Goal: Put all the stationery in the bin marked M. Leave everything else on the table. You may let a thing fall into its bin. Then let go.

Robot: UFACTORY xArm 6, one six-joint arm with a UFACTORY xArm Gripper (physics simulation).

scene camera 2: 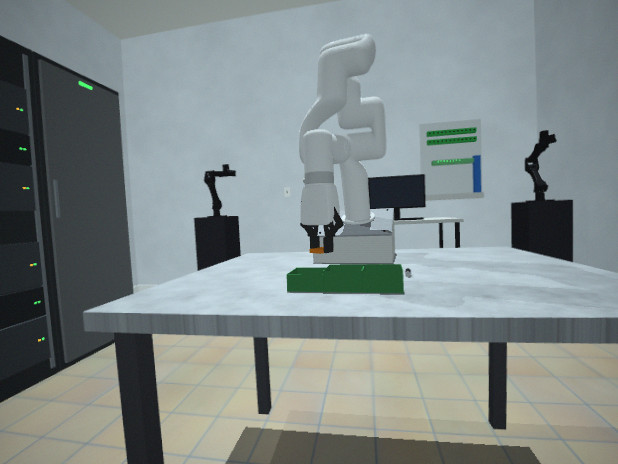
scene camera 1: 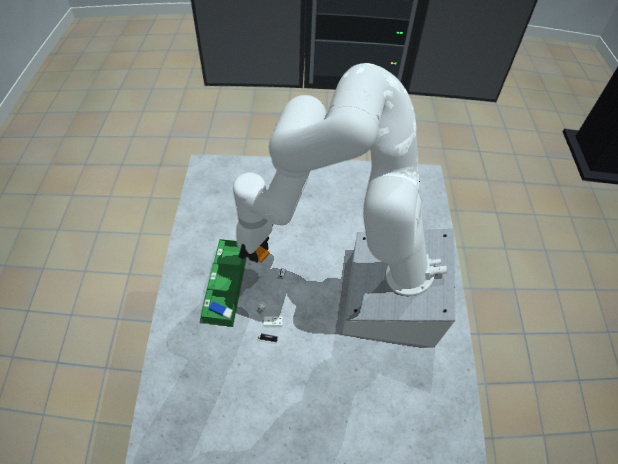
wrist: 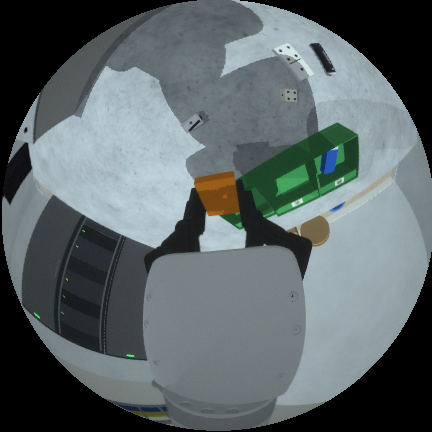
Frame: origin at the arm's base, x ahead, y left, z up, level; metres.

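Where they show: gripper, between the fingertips: (scene camera 2: 321,251) (scene camera 1: 258,253) (wrist: 218,192); arm's base, origin of its link: (scene camera 2: 358,218) (scene camera 1: 410,274).
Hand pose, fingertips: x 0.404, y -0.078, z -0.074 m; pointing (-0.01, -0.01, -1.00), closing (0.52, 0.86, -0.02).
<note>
Things, the pixels of their top centre, and the offset from my fingertips.
- orange block, centre of its top: (wrist: 219,199) (scene camera 2: 321,248) (scene camera 1: 258,251) 0.000 m left, 0.001 m ahead, 0.010 m up
- white eraser, centre of its top: (wrist: 331,156) (scene camera 1: 220,309) 0.153 m left, 0.089 m ahead, 0.052 m down
- small silver sharpener, centre of its top: (wrist: 191,123) (scene camera 1: 282,271) 0.018 m left, 0.067 m back, 0.061 m down
- die, centre of its top: (wrist: 291,95) (scene camera 1: 262,305) 0.131 m left, 0.021 m back, 0.056 m down
- white domino, centre of its top: (wrist: 295,60) (scene camera 1: 273,320) 0.169 m left, 0.055 m back, 0.065 m down
- small black object, centre of its top: (scene camera 1: 267,336) 0.218 m left, 0.047 m back, 0.058 m down
My gripper (scene camera 1: 259,252) (scene camera 2: 321,249) (wrist: 218,192) is shut on an orange block (scene camera 1: 263,254) (scene camera 2: 316,250) (wrist: 218,195) and holds it above the table, beside the far end of the green bins (scene camera 1: 236,290) (scene camera 2: 350,280) (wrist: 280,162). The three joined bins carry small white labels whose letters are too small to read. A blue and white eraser (scene camera 1: 217,308) (wrist: 329,161) lies in the bin at the near end in scene camera 1. A small silver sharpener (scene camera 1: 281,273) (wrist: 194,122) lies on the table to the right of the bins in that view.
A die (scene camera 1: 261,306) (wrist: 290,95), a white domino (scene camera 1: 273,321) (wrist: 294,61) and a small black object (scene camera 1: 268,338) (wrist: 322,59) lie on the table near the eraser's end of the bins. The arm's grey base block (scene camera 1: 400,312) stands on the right in scene camera 1.
</note>
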